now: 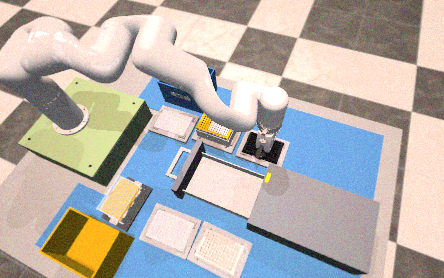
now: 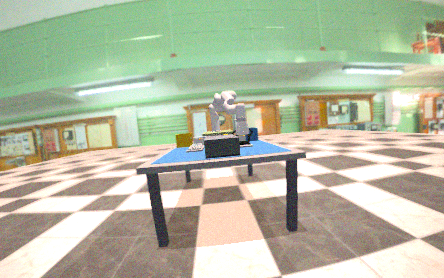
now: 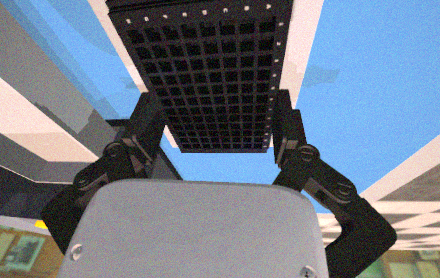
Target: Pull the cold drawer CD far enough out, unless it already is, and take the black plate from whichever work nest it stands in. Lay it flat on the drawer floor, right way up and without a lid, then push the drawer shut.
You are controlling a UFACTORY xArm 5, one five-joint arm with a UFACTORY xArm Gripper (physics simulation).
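Places are measured from the arm's base along level axes (x ahead, y left, z up), in millimetres.
Pixels of known places: gripper, fingertip midpoint: (image 1: 264, 147) (image 2: 243, 142) (image 3: 215, 105); arm's base, origin of the base link: (image 1: 72, 120) (image 2: 216, 131).
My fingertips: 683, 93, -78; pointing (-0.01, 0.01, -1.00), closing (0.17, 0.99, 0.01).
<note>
Ahead of a thing's pixels: the offset from my fingertips to its middle, as dx, dy, dz. "pt": to the spot under its first point.
The black plate @(-5, +1, -2) (image 1: 251, 143) (image 3: 215, 75), a dark grid of square wells, is upright and level at its work nest @(pt +67, -30, -13) (image 1: 281, 160) near the far side of the cabinet; I cannot tell whether it is raised slightly. My gripper (image 1: 265, 151) (image 3: 215, 105) is shut on the black plate, with one finger against each long side. Lettering on the plate's rim faces up, and no lid shows on it. The cold drawer @(pt -109, -165, -7) (image 1: 222, 184) stands pulled out from the grey cabinet (image 1: 315, 215) (image 2: 222, 147), with its pale floor bare. Its dark front panel (image 1: 188, 171) and frame handle @(pt -277, -158, +51) (image 1: 172, 164) face the robot base.
A yellow-topped rack @(-180, +29, +19) (image 1: 215, 128) and a pale plate @(-359, +29, -10) (image 1: 174, 123) stand beside the black plate's nest, before a blue bin @(-339, +180, +34) (image 1: 175, 96). Two pale plates @(-229, -346, -6) (image 1: 171, 228) @(-62, -366, -6) (image 1: 220, 248) sit across the drawer. A yellow plate @(-404, -302, +13) (image 1: 121, 198) and an orange bin @(-431, -451, +34) (image 1: 92, 242) stand nearer the front left.
</note>
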